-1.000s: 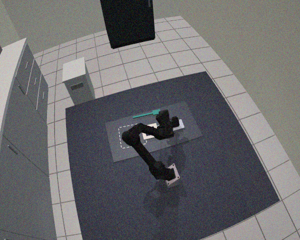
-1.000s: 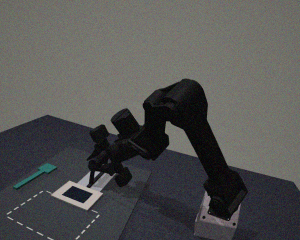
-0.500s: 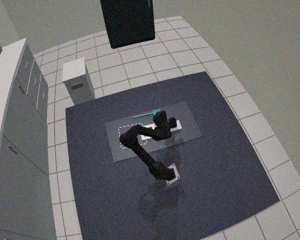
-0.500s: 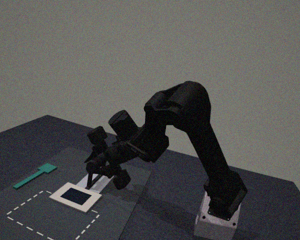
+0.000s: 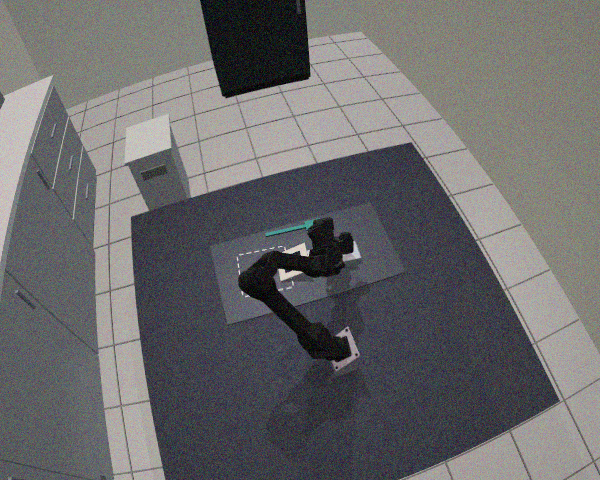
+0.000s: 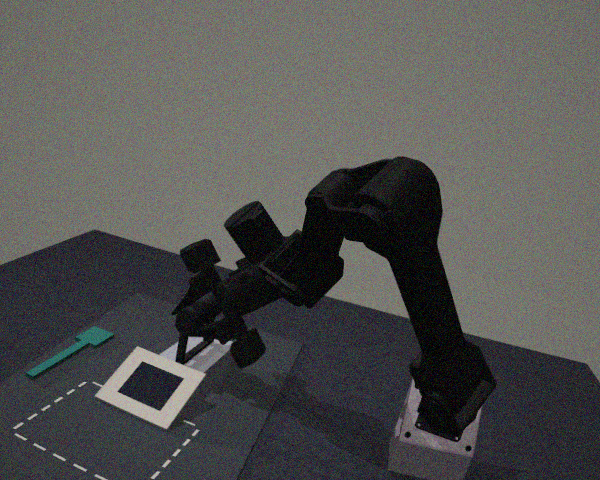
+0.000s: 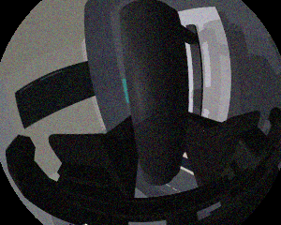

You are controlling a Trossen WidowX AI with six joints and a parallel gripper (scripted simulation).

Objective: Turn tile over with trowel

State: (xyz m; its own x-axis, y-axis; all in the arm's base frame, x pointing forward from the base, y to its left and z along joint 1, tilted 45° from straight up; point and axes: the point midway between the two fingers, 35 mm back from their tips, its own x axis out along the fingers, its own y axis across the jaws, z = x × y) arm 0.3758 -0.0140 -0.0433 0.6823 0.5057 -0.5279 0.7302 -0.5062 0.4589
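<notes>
Now: the tile 2 cm behind my gripper tip, 11 cm to the left of it and 5 cm below it. From my gripper tip the other things lie so: trowel 3 cm behind, 1 cm below; then teal flat tool 14 cm ahead, 6 cm to the left, 7 cm below.
</notes>
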